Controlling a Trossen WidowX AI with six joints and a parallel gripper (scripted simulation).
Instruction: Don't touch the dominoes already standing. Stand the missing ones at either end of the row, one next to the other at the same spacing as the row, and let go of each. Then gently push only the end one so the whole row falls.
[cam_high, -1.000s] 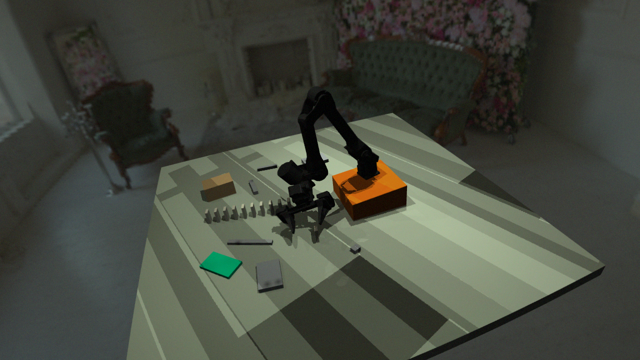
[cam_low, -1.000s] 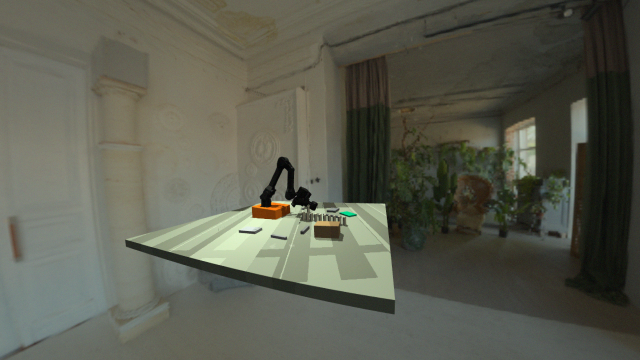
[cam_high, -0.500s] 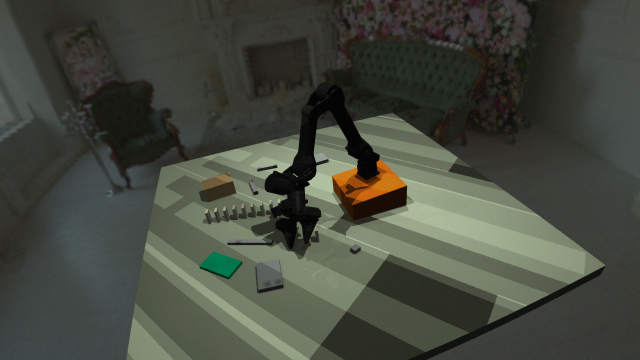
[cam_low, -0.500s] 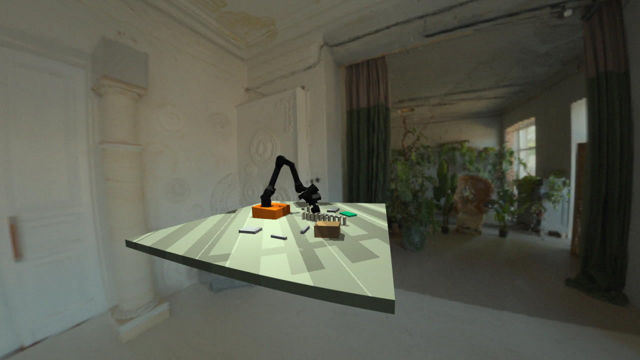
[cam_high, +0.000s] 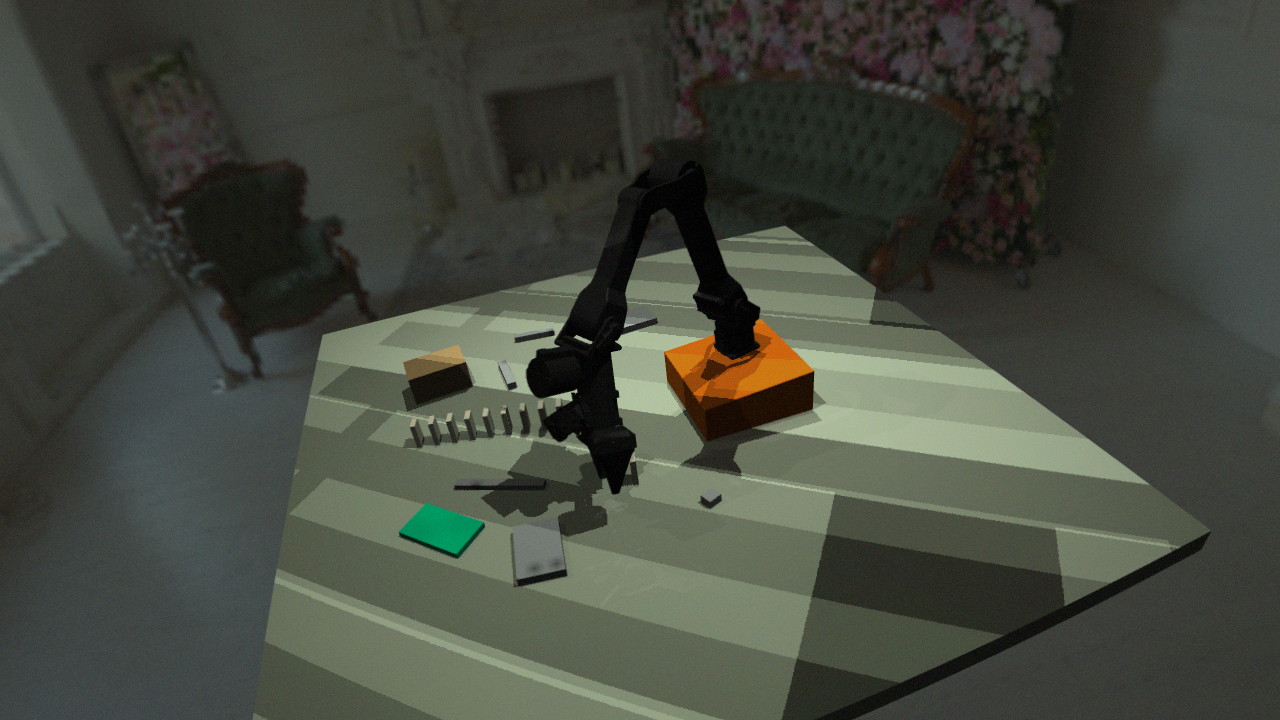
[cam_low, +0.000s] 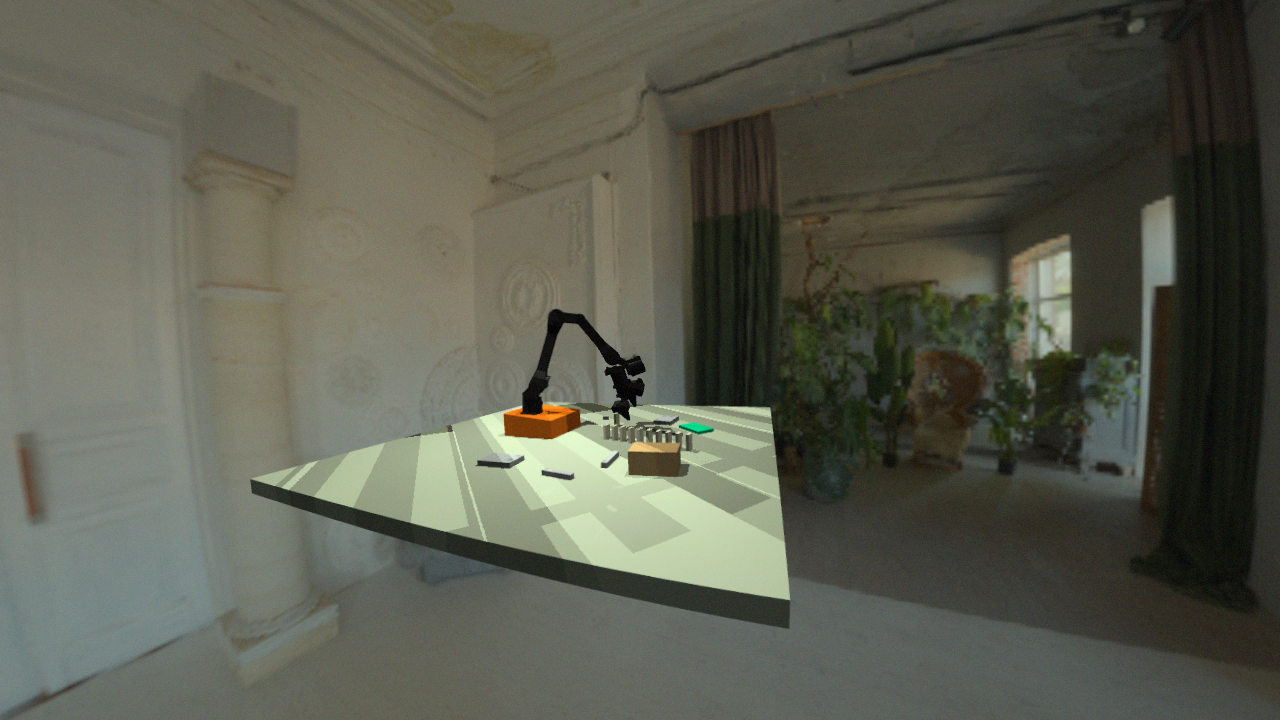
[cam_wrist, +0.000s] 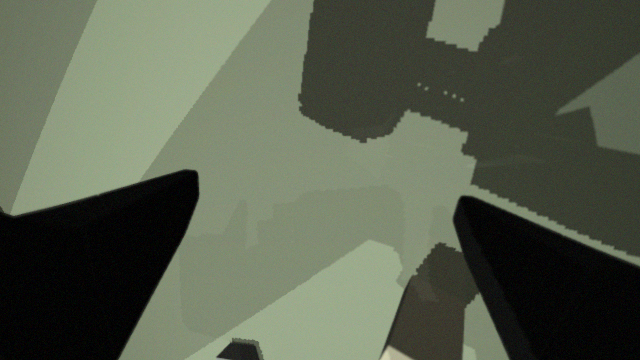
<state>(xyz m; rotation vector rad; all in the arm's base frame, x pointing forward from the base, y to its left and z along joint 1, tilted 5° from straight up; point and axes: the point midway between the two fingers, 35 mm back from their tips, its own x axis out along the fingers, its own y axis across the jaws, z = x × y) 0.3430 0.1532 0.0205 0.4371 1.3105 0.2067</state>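
My gripper tip is 130 mm past the small grey cube, 80 mm to the right of it and 40 mm above it. From my gripper tip the other things lie so: brown box: 150 mm ahead, 520 mm to the right, 10 mm below; green tile: 250 mm ahead, 100 mm to the right, 40 mm below.
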